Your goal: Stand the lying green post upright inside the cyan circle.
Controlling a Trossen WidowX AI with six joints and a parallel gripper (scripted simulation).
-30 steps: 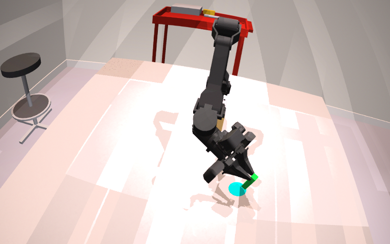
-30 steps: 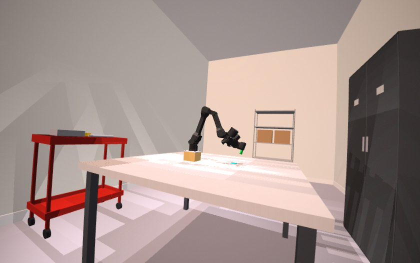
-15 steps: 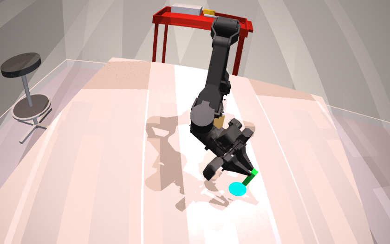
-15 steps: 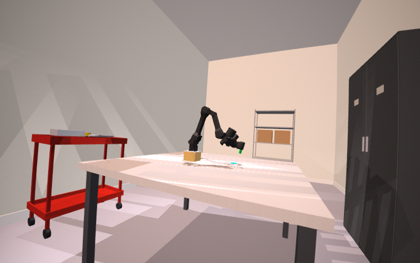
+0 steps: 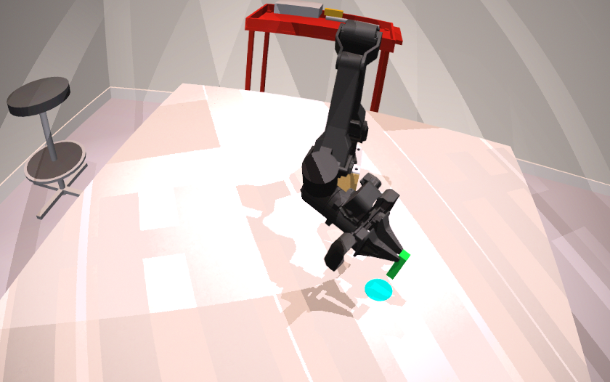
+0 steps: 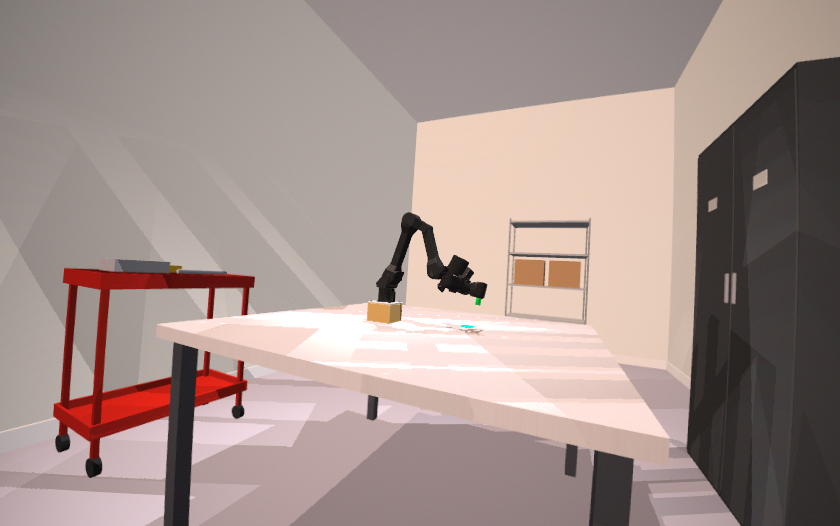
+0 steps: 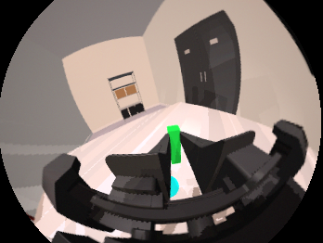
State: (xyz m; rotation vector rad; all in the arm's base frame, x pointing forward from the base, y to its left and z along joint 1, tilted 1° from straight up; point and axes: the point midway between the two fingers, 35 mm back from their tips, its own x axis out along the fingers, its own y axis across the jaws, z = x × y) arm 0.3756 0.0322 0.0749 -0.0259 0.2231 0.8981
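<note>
Right now the cyan circle is 4 cm behind my gripper tip and 15 cm below it. The rest, counted from my gripper tip: green post (2 cm below).
</note>
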